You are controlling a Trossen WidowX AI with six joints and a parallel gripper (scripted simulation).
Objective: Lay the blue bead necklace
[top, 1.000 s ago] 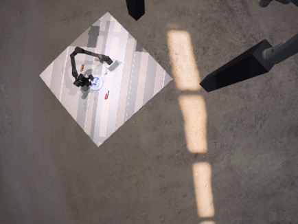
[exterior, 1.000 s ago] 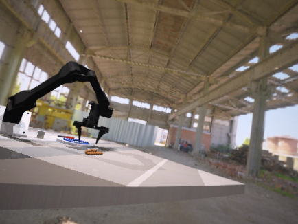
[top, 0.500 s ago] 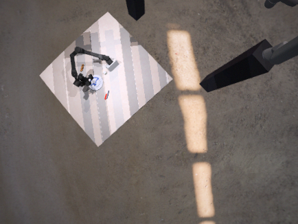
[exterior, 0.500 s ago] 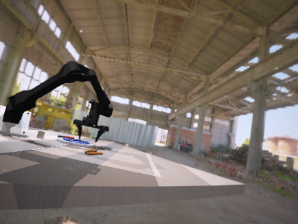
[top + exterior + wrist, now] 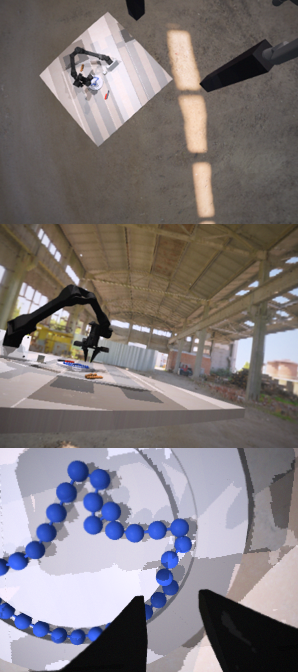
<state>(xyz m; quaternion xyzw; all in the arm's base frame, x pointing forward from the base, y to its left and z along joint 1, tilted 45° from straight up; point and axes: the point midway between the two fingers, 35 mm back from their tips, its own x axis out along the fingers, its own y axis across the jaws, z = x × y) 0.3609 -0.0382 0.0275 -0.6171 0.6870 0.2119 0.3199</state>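
Right now my gripper tip is 50 mm past the round white bead board, 40 mm to the right of it and 30 mm above it. Round my gripper tip: small white block (220 mm behind, 50 mm to the left, 20 mm below); then red pen-like object (270 mm to the left, 40 mm below, 30 mm behind).
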